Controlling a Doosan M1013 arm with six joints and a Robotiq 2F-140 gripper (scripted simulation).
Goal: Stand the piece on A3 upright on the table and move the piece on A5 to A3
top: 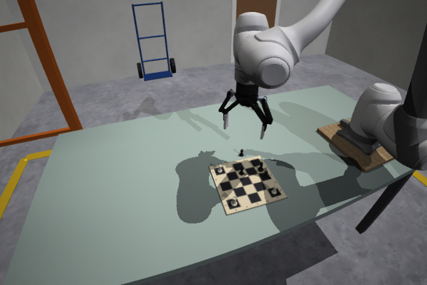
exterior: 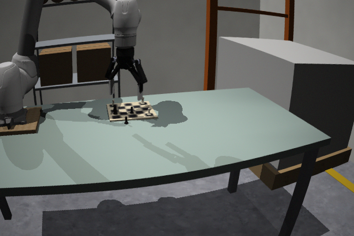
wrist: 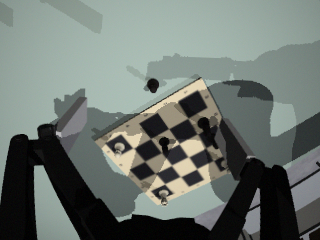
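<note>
My gripper is now 130 mm to the right of the chessboard, 130 mm above it and 60 mm short of it.
</note>
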